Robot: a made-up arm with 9 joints. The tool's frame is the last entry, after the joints. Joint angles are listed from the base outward. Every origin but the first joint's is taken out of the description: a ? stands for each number. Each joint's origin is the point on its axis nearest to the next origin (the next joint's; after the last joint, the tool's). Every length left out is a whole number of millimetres.
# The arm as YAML. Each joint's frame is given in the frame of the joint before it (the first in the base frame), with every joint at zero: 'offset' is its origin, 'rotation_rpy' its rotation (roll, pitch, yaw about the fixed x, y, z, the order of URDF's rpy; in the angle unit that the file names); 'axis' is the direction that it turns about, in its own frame. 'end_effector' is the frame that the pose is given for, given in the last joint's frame.
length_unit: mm
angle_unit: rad
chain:
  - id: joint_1
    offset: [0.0, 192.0, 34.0]
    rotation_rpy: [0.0, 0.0, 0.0]
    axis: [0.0, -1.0, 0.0]
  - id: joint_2
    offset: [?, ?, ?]
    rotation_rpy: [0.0, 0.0, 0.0]
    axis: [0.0, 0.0, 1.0]
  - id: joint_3
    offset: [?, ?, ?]
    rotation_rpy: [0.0, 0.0, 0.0]
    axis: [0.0, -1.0, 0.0]
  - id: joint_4
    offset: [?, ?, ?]
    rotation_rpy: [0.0, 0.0, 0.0]
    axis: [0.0, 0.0, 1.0]
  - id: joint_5
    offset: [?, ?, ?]
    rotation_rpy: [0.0, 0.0, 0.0]
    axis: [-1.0, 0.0, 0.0]
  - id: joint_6
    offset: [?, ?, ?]
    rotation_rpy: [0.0, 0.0, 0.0]
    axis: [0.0, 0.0, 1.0]
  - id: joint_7
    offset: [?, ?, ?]
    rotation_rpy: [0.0, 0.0, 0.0]
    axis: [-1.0, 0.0, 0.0]
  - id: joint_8
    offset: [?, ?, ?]
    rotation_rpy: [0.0, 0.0, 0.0]
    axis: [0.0, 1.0, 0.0]
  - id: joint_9
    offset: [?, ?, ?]
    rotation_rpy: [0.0, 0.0, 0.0]
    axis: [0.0, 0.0, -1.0]
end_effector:
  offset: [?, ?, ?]
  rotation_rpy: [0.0, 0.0, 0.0]
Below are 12 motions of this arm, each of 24 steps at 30 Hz.
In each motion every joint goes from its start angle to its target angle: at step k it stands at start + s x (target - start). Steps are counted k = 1, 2, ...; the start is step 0. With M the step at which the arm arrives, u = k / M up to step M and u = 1 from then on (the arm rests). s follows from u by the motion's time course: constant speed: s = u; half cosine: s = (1 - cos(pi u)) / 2; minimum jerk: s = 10 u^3 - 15 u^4 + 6 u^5.
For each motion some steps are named. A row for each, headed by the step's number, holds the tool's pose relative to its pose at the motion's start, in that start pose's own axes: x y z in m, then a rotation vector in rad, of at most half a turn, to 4 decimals.
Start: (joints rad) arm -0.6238 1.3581 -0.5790 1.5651 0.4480 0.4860 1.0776 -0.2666 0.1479
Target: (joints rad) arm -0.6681 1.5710 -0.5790 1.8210 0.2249 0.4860 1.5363 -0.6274 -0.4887
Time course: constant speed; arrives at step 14
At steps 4, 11, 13, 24:
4: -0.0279 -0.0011 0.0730 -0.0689 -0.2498 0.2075
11: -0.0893 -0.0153 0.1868 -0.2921 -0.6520 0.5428
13: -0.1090 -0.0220 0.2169 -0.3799 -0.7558 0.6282
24: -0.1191 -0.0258 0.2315 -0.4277 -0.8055 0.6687

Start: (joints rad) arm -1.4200 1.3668 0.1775 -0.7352 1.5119 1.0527 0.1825 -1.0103 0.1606
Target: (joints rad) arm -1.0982 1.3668 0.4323 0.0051 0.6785 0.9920 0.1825 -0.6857 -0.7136
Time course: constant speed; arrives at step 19
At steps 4, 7, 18, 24:
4: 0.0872 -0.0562 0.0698 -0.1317 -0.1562 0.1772
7: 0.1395 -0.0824 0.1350 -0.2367 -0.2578 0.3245
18: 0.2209 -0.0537 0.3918 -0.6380 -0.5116 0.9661
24: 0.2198 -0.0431 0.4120 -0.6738 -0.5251 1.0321

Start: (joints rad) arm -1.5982 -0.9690 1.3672 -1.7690 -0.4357 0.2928 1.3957 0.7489 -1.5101
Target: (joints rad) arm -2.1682 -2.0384 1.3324 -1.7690 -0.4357 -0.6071 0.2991 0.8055 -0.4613
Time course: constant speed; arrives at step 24
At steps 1, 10, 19, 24:
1: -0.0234 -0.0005 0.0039 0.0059 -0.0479 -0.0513
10: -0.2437 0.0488 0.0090 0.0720 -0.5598 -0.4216
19: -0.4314 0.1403 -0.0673 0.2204 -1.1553 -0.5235
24: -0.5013 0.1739 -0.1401 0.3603 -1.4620 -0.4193

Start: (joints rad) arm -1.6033 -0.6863 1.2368 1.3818 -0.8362 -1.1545 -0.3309 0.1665 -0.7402
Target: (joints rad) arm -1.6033 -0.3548 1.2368 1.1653 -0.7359 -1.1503 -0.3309 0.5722 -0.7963
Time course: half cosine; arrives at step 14
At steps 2, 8, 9, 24:
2: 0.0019 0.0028 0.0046 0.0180 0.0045 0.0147
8: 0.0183 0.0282 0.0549 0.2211 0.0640 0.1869
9: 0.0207 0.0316 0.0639 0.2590 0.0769 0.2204
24: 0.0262 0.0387 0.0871 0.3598 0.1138 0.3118

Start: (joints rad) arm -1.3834 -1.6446 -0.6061 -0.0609 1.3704 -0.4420 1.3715 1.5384 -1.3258
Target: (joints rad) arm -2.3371 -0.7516 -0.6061 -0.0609 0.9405 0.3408 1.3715 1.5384 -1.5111
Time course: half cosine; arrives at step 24
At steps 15, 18, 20, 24:
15: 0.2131 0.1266 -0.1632 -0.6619 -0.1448 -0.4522
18: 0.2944 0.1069 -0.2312 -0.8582 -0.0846 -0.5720
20: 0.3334 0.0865 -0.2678 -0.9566 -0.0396 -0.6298
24: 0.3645 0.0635 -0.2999 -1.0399 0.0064 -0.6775

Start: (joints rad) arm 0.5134 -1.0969 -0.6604 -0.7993 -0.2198 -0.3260 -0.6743 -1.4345 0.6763
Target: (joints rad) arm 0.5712 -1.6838 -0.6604 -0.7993 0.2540 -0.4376 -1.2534 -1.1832 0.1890
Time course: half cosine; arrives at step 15
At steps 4, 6, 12, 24:
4: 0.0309 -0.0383 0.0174 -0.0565 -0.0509 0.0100
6: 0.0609 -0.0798 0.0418 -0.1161 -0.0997 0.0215
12: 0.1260 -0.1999 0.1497 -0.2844 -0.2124 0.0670
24: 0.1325 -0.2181 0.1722 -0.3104 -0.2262 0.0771

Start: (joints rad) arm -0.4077 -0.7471 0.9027 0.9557 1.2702 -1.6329 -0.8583 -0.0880 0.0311
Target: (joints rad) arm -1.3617 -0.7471 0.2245 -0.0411 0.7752 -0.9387 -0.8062 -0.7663 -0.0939
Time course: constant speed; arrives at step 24
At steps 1, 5, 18, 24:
1: -0.0047 -0.0019 -0.0238 -0.0402 0.0581 0.0122
5: -0.0466 -0.0206 -0.1105 -0.1941 0.2904 0.0892
18: -0.2795 -0.1960 -0.1825 -0.5899 0.9755 0.5905
24: -0.3155 -0.3082 -0.1208 -0.7065 1.2157 0.9191

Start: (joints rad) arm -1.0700 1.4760 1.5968 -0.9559 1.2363 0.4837 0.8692 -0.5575 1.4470
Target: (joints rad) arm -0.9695 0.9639 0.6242 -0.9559 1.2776 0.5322 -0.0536 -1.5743 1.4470
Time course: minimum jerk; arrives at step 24
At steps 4, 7, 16, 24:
4: -0.0117 -0.0104 -0.0078 0.0313 0.0029 0.0167
7: -0.0472 -0.0489 -0.0366 0.1264 0.0192 0.0682
16: -0.1339 -0.3600 -0.2179 0.4388 0.2055 0.1866
24: -0.1211 -0.4925 -0.2591 0.4750 0.2554 0.1491

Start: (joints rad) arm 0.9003 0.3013 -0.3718 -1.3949 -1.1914 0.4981 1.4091 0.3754 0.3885
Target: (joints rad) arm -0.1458 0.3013 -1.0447 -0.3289 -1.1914 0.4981 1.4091 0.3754 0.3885
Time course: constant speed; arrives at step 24
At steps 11, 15, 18, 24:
11: -0.1834 0.3044 -0.1405 -0.6434 0.1078 0.6922
15: -0.2798 0.3378 -0.2335 -0.8599 0.2400 0.9378
18: -0.3552 0.3317 -0.2991 -1.0137 0.3735 1.1114
24: -0.4987 0.2562 -0.3897 -1.2927 0.7319 1.4108

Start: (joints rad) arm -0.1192 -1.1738 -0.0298 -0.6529 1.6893 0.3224 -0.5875 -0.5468 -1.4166
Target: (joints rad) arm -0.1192 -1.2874 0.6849 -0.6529 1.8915 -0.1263 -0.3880 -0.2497 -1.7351
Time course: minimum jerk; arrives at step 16
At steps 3, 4, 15, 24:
3: -0.0111 -0.0133 0.0095 -0.0108 0.0176 -0.0236
4: -0.0244 -0.0273 0.0203 -0.0215 0.0375 -0.0510
15: -0.2874 -0.0942 0.2160 0.0029 0.3207 -0.6025
24: -0.2881 -0.0940 0.2165 0.0034 0.3212 -0.6040

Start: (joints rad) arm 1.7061 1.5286 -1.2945 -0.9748 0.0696 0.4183 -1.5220 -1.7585 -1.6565
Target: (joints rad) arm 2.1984 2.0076 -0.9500 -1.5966 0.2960 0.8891 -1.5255 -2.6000 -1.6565
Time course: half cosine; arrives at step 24
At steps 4, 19, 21, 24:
4: 0.0111 -0.0274 -0.0175 -0.0965 -0.0270 0.0257
19: 0.2101 -0.3886 -0.0763 -1.2327 -0.3637 0.1966
21: 0.2290 -0.4140 -0.0693 -1.3152 -0.3908 0.1984
24: 0.2401 -0.4283 -0.0646 -1.3627 -0.4067 0.1987

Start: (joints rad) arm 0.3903 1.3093 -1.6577 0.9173 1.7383 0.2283 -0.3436 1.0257 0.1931
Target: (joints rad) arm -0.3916 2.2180 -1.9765 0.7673 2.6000 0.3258 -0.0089 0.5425 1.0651
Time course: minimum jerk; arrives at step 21
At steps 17, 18, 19, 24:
17: 0.3127 0.0828 -0.5673 -1.1588 -1.6933 -1.3555
18: 0.3293 0.0699 -0.5719 -1.1829 -1.7614 -1.3802
19: 0.3387 0.0623 -0.5741 -1.1967 -1.8008 -1.3937
24: 0.3431 0.0586 -0.5750 -1.2032 -1.8194 -1.3998

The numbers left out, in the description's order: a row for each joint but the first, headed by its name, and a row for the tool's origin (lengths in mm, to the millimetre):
joint_2: 36.0 0.0 122.0
joint_3: -61.0 -70.0 0.0
joint_4: -119.0 0.0 -192.0
joint_5: 145.0 -27.0 0.0
joint_6: 0.0 60.0 -6.0
joint_7: 413.0 84.0 0.0
joint_8: 0.0 -60.0 64.0
joint_9: -40.0 0.0 29.0
tool: -25.0 48.0 0.0

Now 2 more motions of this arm.
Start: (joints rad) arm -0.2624 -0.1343 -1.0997 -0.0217 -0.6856 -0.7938 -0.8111 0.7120 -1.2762
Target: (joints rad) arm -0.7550 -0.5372 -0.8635 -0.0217 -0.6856 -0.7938 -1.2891 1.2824 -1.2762
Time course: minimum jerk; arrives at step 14
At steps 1, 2, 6, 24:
1: -0.0008 -0.0001 -0.0001 0.0023 -0.0020 0.0004
2: -0.0055 -0.0010 -0.0011 0.0163 -0.0143 0.0027
6: -0.0859 -0.0102 -0.0232 0.2234 -0.2245 0.0770
24: -0.2132 -0.0032 -0.0838 0.4144 -0.5424 0.3690

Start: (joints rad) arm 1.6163 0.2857 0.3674 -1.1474 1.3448 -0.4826 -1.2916 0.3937 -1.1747
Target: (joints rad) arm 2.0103 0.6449 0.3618 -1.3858 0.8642 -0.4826 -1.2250 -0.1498 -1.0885
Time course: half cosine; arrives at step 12
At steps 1, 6, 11, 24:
1: 0.0002 -0.0007 -0.0017 -0.0038 -0.0161 -0.0007
6: 0.0268 -0.0171 -0.0476 -0.0929 -0.4666 -0.0571
11: 0.0888 -0.0255 -0.0759 -0.1393 -0.8964 -0.1766
24: 0.0914 -0.0256 -0.0764 -0.1400 -0.9110 -0.1818

